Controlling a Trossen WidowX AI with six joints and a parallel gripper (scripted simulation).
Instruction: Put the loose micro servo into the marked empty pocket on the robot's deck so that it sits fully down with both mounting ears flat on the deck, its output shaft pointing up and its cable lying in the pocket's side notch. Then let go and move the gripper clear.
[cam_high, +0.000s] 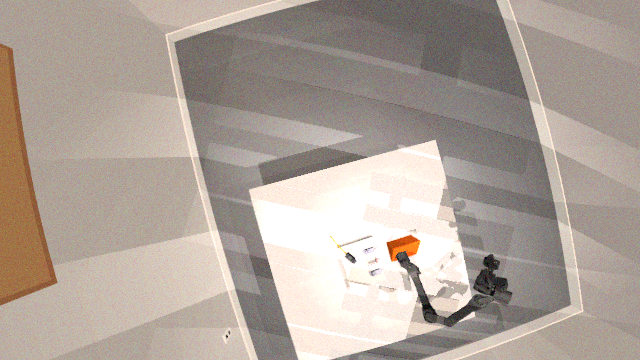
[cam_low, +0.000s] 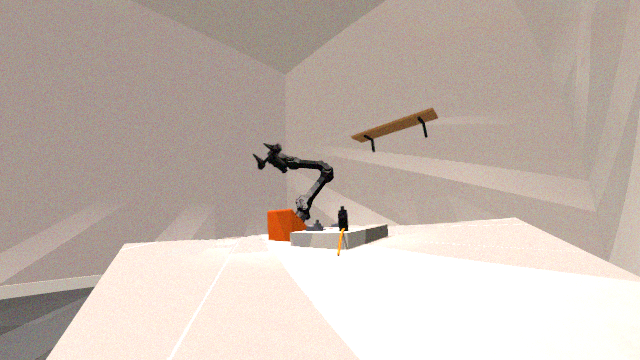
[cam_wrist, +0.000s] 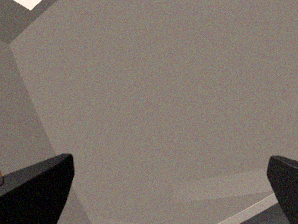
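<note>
Now: the pale deck 53 cm ahead of my gripper tip, 47 cm below it and 14 cm to the left of it.
</note>
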